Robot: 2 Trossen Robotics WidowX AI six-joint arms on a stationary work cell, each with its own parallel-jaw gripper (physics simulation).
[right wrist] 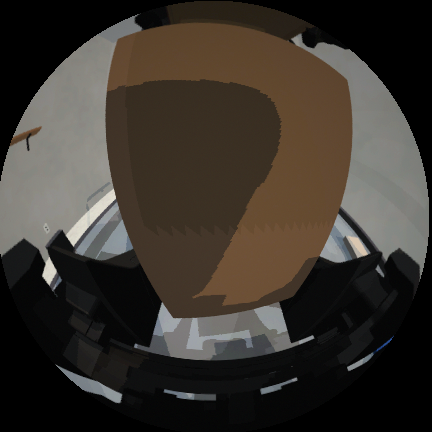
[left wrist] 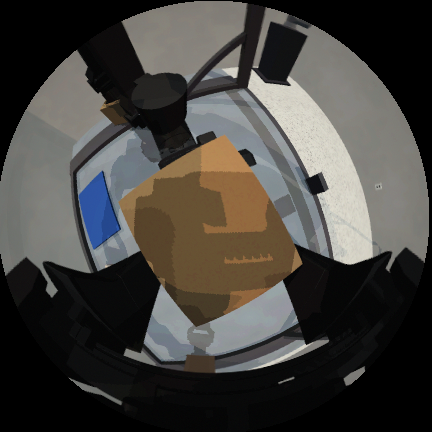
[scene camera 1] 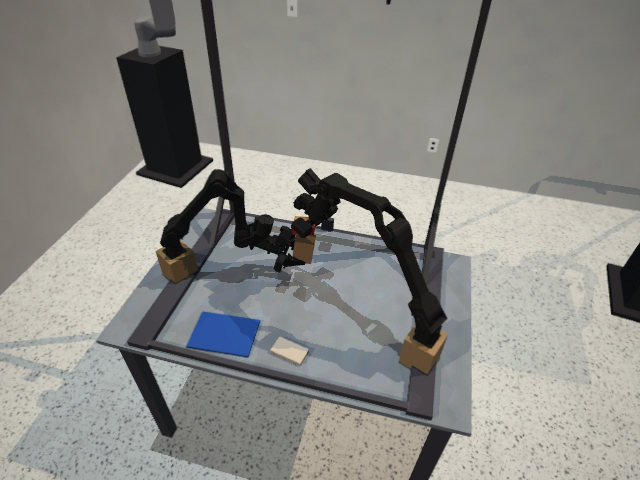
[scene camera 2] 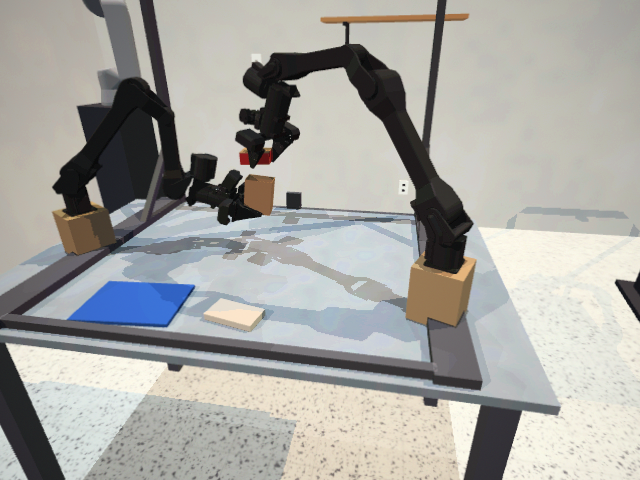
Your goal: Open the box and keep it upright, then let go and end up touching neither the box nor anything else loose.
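Where they show: left gripper, between the fingertips: (right wrist: 230, 34) (left wrist: 220, 244) (scene camera 2: 262, 164); right gripper, between the fingertips: (scene camera 1: 307, 257) (scene camera 2: 265, 210); left arm's base, origin of its link: (scene camera 1: 426, 336) (scene camera 2: 444, 262); right arm's base, origin of its link: (left wrist: 116, 94) (scene camera 1: 174, 251) (scene camera 2: 80, 210).
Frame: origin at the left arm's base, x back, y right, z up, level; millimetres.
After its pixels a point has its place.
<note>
The brown box body (scene camera 1: 303, 250) @(x -509, y 33, z 44 mm) (scene camera 2: 259, 195) @(x -505, y 35, z 37 mm) (right wrist: 225, 150) is in the air above the table, nearly upright and slightly tilted, with its top edge showing in scene camera 2. My right gripper (scene camera 1: 299, 253) @(x -513, y 61, z -17 mm) (scene camera 2: 250, 198) (right wrist: 220, 237) @(x -513, y 61, z -17 mm) is shut on its sides. The brown lid with a red band (scene camera 1: 310, 228) (scene camera 2: 255, 156) (left wrist: 210, 215) @(x -532, y 57, z 150 mm) is above the body, apart from it, with a visible gap in scene camera 2. My left gripper (scene camera 1: 310, 224) @(x -513, y 63, z 112 mm) (scene camera 2: 264, 159) @(x -513, y 63, z 112 mm) (left wrist: 220, 244) @(x -513, y 63, z 112 mm) is shut on the lid from above. The lid hides the body's inside in the left wrist view.
A flat blue panel (scene camera 1: 224, 333) @(x -568, y -321, z -114 mm) (scene camera 2: 134, 303) @(x -562, y -327, z -114 mm) (left wrist: 100, 210) @(x -566, y -287, z -114 mm) and a pale block (scene camera 1: 289, 350) @(x -349, y -242, z -107 mm) (scene camera 2: 235, 314) @(x -341, y -246, z -107 mm) lie near the table's front edge. A small black cube (scene camera 1: 327, 224) @(x -617, y 332, z -86 mm) (scene camera 2: 293, 199) @(x -618, y 332, z -86 mm) (left wrist: 316, 183) @(x -620, y 332, z -81 mm) is at the back edge. Dark rails frame the table.
</note>
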